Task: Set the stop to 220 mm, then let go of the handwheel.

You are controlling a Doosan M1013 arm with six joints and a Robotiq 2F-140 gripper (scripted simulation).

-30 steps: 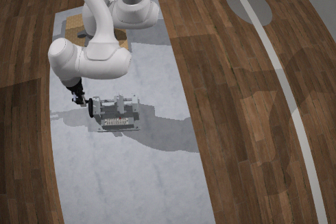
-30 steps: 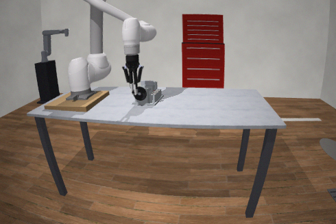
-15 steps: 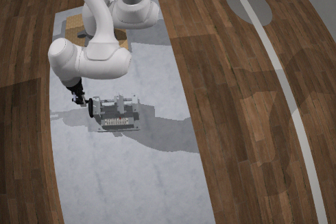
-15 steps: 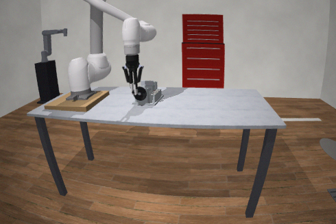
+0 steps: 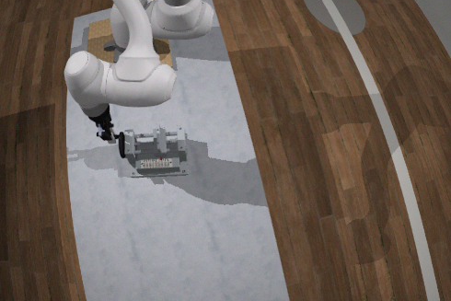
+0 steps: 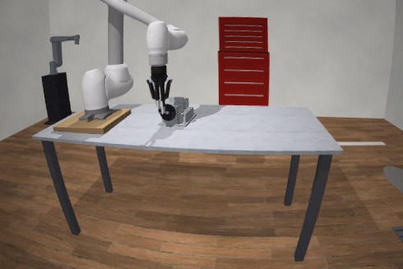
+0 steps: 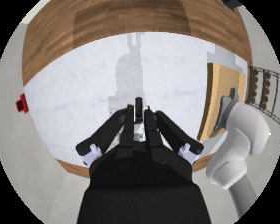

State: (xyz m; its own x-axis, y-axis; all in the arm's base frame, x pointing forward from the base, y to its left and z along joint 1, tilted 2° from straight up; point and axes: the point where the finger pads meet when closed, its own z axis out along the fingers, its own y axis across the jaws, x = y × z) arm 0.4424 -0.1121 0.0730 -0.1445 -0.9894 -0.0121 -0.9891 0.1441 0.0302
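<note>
My hand is 1 cm short of the black handwheel, 2 cm to the right of it and 2 cm above it. Round my hand: grey stop fixture (6 cm ahead, 16 cm to the left, 2 cm below).
</note>
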